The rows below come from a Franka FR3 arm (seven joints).
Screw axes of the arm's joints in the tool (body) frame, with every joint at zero. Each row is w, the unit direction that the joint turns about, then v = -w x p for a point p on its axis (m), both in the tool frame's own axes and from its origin. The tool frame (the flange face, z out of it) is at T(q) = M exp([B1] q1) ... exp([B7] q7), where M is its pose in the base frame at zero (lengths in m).
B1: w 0 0 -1 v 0 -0.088 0
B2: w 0 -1 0 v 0.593 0 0.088
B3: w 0 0 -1 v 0 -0.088 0
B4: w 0 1 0 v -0.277 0 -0.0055
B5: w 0 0 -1 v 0 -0.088 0
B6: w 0 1 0 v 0.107 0 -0.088
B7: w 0 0 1 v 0 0 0
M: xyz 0.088 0 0.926 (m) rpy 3.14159 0 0 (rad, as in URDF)
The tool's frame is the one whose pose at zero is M.
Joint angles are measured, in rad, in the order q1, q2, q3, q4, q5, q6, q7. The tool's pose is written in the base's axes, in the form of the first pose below.
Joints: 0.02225, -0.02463, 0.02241, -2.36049, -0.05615, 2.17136, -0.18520
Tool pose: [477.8, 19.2, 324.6], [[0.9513, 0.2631, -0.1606], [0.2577, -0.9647, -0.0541], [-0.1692, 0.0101, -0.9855]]
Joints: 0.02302, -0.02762, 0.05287, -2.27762, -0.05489, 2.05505, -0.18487
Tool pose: [488.8, 34.2, 352.2], [[0.9390, 0.2876, -0.1886], [0.2803, -0.9577, -0.0645], [-0.1991, 0.0077, -0.9799]]
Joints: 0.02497, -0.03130, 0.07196, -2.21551, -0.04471, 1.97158, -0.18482
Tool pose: [495.5, 45.4, 374.7], [[0.9320, 0.2986, -0.2054], [0.2918, -0.9544, -0.0635], [-0.2150, -0.0007, -0.9766]]
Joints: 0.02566, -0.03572, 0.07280, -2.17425, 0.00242, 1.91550, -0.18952
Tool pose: [499.0, 49.6, 391.0], [[0.9350, 0.2781, -0.2202], [0.2802, -0.9597, -0.0220], [-0.2174, -0.0411, -0.9752]]
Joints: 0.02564, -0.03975, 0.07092, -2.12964, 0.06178, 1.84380, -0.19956
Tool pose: [500.7, 53.6, 408.0], [[0.9345, 0.2560, -0.2471], [0.2722, -0.9617, 0.0331], [-0.2292, -0.0982, -0.9684]]
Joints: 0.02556, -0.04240, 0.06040, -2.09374, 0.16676, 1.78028, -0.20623
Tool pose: [501.3, 57.8, 422.2], [[0.9396, 0.2049, -0.2743], [0.2491, -0.9588, 0.1369], [-0.2349, -0.1969, -0.9518]]
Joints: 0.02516, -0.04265, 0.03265, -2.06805, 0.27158, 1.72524, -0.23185
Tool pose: [501.8, 53.9, 432.5], [[0.9423, 0.1588, -0.2946], [0.2357, -0.9399, 0.2472], [-0.2376, -0.3023, -0.9231]]
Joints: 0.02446, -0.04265, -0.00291, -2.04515, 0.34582, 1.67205, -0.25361
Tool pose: [502.3, 43.9, 442.0], [[0.9442, 0.1192, -0.3070], [0.2233, -0.9169, 0.3308], [-0.2421, -0.3809, -0.8924]]
